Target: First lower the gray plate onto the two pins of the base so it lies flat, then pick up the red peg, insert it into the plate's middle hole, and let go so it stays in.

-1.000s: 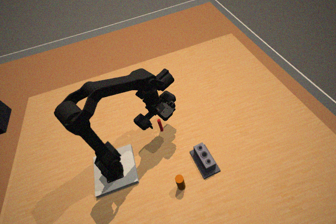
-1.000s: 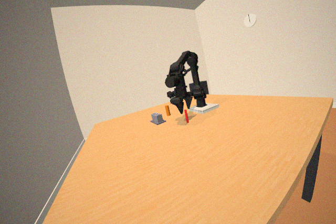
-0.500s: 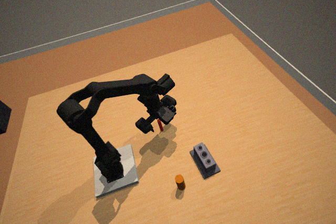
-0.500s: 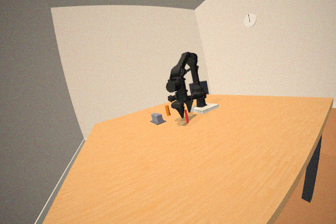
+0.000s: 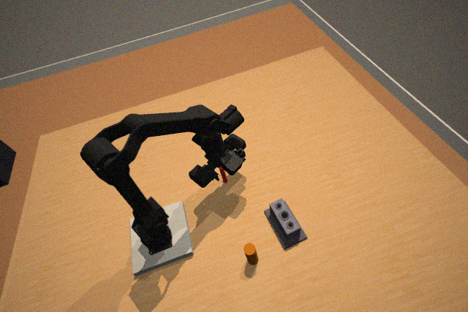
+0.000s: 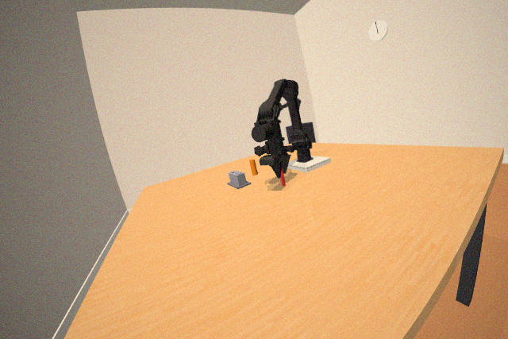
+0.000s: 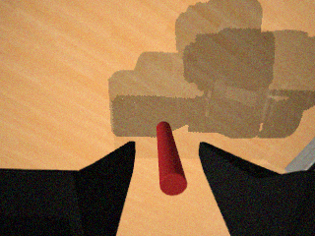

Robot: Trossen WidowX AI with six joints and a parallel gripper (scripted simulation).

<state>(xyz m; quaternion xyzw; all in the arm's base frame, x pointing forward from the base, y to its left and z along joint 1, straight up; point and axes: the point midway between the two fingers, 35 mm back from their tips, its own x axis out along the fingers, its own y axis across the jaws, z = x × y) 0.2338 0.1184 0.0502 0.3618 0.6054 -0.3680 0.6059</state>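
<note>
Now: gripper tip right at the red peg. The rest, counted from my gripper tip: orange cylinder: 10 mm behind, 260 mm to the right; then gray plate: 110 mm ahead, 200 mm to the right; then dark flat base: 110 mm ahead, 200 mm to the right, 30 mm below.
</note>
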